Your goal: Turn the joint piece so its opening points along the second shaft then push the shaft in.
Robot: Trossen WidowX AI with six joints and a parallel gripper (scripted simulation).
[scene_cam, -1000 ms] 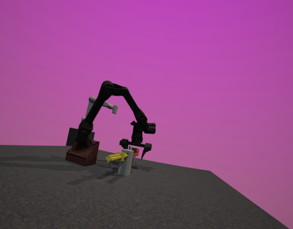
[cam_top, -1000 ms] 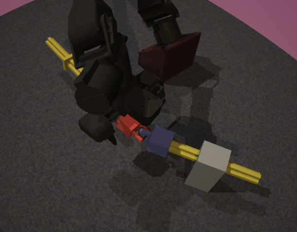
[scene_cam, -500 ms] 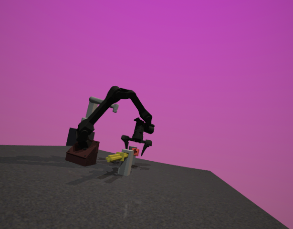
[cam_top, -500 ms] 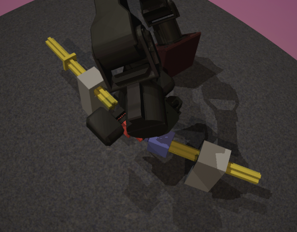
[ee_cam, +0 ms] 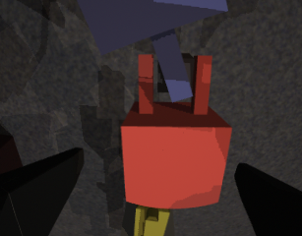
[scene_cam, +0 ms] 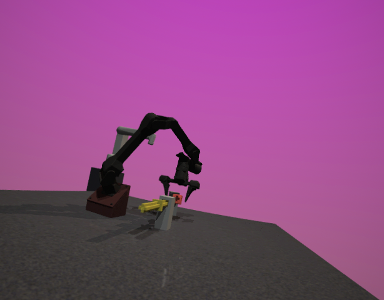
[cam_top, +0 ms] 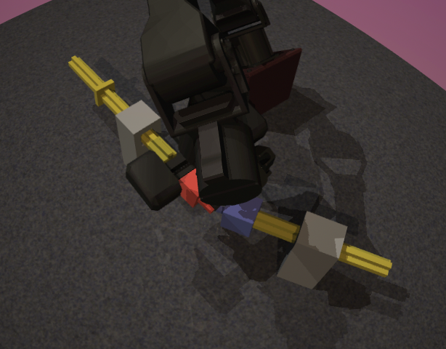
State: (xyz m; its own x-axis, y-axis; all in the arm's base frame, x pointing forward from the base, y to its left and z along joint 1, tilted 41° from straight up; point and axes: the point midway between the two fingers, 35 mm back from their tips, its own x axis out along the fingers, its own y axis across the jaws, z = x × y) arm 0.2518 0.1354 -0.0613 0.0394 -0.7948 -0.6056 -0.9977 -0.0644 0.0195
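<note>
My gripper tip is 20 mm to the right of the red joint piece.
</note>
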